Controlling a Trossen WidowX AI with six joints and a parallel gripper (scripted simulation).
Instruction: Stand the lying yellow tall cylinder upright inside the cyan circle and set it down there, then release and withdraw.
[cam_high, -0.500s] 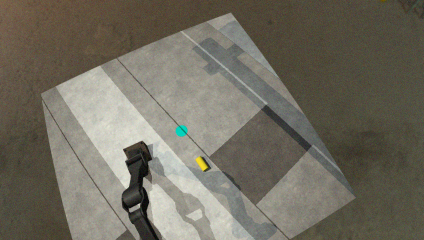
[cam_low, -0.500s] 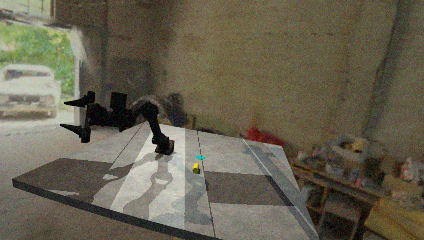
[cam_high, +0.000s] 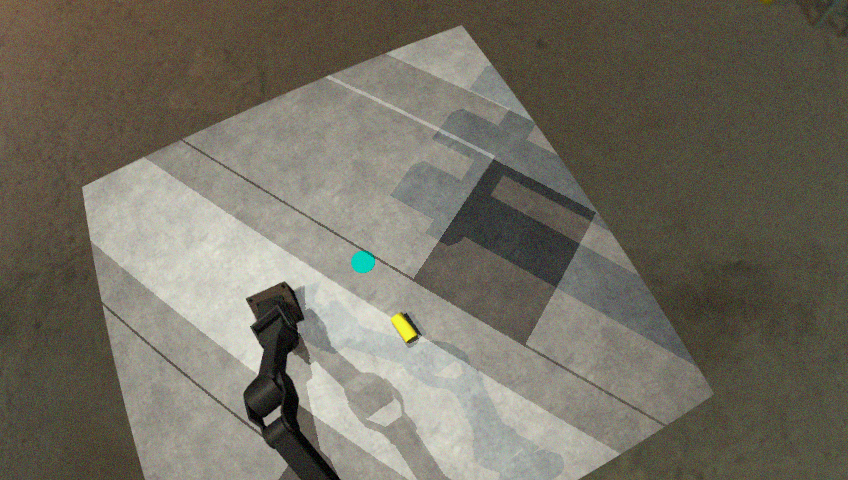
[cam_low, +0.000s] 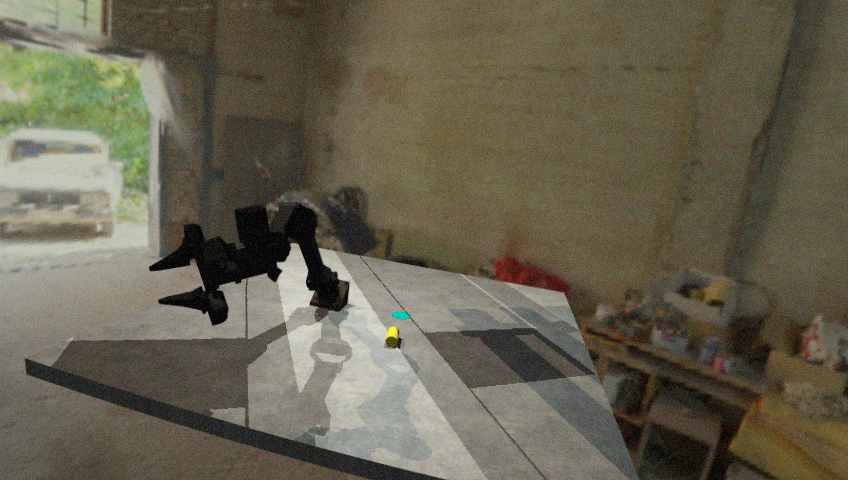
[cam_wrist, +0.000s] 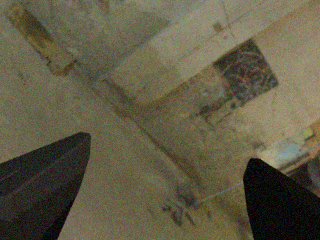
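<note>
The yellow cylinder lies 55 cm to the left of my gripper tip, 28 cm ahead of it and 25 cm below it. Also, from my gripper tip: cyan circle 75 cm to the left, 26 cm below, 25 cm ahead.
</note>
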